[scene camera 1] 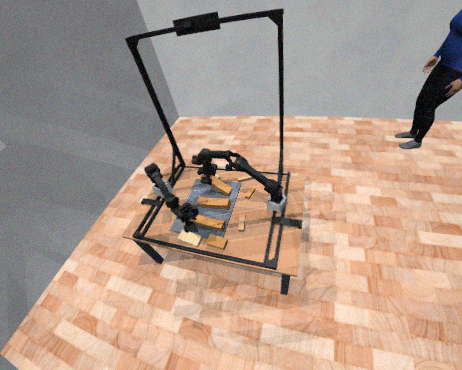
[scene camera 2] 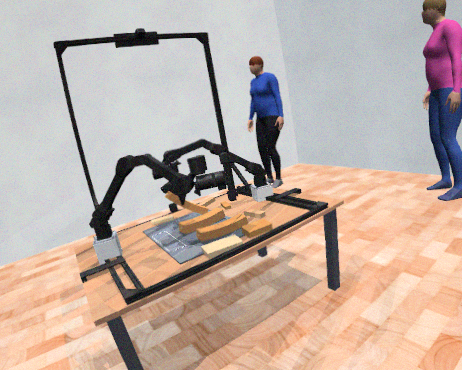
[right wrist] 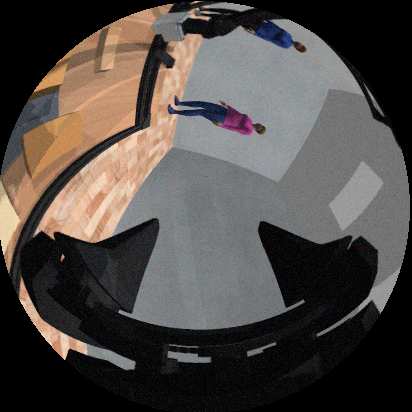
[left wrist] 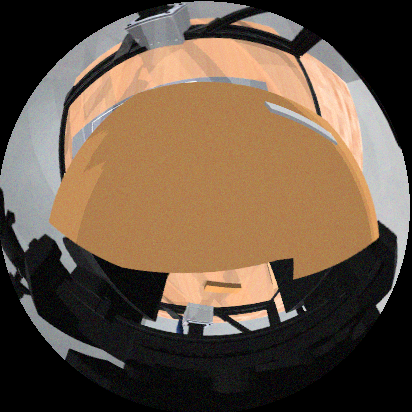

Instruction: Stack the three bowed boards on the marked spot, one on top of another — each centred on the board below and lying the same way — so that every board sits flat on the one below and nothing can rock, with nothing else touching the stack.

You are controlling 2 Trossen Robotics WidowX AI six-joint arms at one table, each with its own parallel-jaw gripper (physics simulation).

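Where they show: left gripper, fingertip midpoint: (scene camera 1: 211,181) (scene camera 2: 180,204) (left wrist: 217,220); right gripper, fingertip midpoint: (scene camera 1: 197,226) (scene camera 2: 249,172) (right wrist: 210,225); left arm's base, link origin: (scene camera 1: 276,198) (scene camera 2: 260,184) (left wrist: 195,324); right arm's base, link origin: (scene camera 2: 104,236).
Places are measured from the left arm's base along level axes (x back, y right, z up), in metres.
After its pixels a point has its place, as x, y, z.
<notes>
My left gripper (scene camera 1: 207,179) {-0.476, -0.092, 0.027} (scene camera 2: 178,202) {-0.476, -0.092, 0.027} is shut on a bowed orange board (scene camera 1: 221,185) {-0.404, -0.076, 0.006} (scene camera 2: 189,204) {-0.432, -0.113, 0.020} (left wrist: 215,180), which is raised and tilted, one end higher. It fills much of the left wrist view and hides the fingertips there. A second bowed board (scene camera 1: 214,203) {-0.372, -0.213, -0.032} (scene camera 2: 201,221) {-0.401, -0.238, -0.040} and a third bowed board (scene camera 1: 209,222) {-0.306, -0.351, -0.038} (scene camera 2: 221,228) {-0.334, -0.380, -0.042} lie side by side on the grey mat (scene camera 2: 184,257) {-0.519, -0.494, -0.076}. The marked spot's white outline (scene camera 2: 165,233) {-0.584, -0.183, -0.076} (left wrist: 92,123) {-0.568, -0.408, -0.075} shows on the mat, partly covered in the left wrist view. My right gripper (scene camera 1: 188,220) (right wrist: 210,225) {-0.199, -0.489, 0.199} is open and empty, pointing sideways above the third board's end.
A cream block (scene camera 1: 190,237) {-0.355, -0.496, -0.056} (scene camera 2: 222,245) {-0.364, -0.515, -0.058} and an orange block (scene camera 1: 217,242) {-0.176, -0.434, -0.049} (scene camera 2: 257,228) {-0.195, -0.459, -0.052} (right wrist: 54,142) {-0.188, -0.435, -0.049} lie near the front edge. Small wooden pieces (scene camera 1: 250,192) {-0.219, 0.012, -0.065} (scene camera 1: 242,222) {-0.126, -0.233, -0.058} (scene camera 2: 255,214) {-0.137, -0.262, -0.066} lie beside the mat. Black rails (scene camera 1: 200,254) {-0.230, -0.542, -0.066} edge the table; both arms reach over the mat.
</notes>
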